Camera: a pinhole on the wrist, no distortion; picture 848 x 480 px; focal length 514.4 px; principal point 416.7 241.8 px. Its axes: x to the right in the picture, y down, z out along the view. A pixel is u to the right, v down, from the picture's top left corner.
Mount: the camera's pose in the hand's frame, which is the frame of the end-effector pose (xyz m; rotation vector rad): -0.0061 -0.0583 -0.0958 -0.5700 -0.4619 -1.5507
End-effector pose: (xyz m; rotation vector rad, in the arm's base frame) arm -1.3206 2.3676 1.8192 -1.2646 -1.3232 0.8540
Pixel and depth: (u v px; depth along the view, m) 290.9 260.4 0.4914
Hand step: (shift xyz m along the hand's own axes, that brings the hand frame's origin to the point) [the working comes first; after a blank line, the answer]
In the camera's frame: -0.1202 0.0178 0.4914

0.0517 0.3342 0.2186
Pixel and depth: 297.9 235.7 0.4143
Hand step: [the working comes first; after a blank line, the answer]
In the camera's frame: -0.0957 -0.0049 0.4143

0.0227 0.2694 0.1737
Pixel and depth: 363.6 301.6 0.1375
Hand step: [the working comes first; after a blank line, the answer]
In the camera's frame: -0.0142 0.0160 0.1375

0.0207 0.0355 0.0035
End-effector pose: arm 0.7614 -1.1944 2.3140 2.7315 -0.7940 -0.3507
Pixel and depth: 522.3 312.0 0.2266
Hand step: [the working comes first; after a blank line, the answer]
In the camera's frame: 0.0465 0.0309 0.2266

0.0414 0.0406 0.1102
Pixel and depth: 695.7 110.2 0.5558
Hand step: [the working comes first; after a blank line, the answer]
In the camera's frame: 0.3015 -0.1422 0.5558

-0.1103 0.0491 0.5348
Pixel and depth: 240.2 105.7 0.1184
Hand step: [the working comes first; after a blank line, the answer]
In the camera's frame: -0.0406 -0.0313 0.1184

-0.0275 0.0477 -0.0254
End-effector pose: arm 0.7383 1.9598 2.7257 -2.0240 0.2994 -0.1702
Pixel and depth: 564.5 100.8 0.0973
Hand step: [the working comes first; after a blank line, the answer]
In the camera's frame: 0.0280 -0.0267 0.0973

-0.0257 -0.0197 -0.0005
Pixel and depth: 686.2 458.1 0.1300
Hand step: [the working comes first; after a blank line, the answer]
In the camera's frame: 0.0681 0.0547 0.1300

0.0572 -0.0367 0.0458
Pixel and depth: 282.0 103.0 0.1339
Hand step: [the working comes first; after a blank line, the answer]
In the camera's frame: -0.0351 -0.0361 0.1339

-0.0312 0.0530 -0.0095
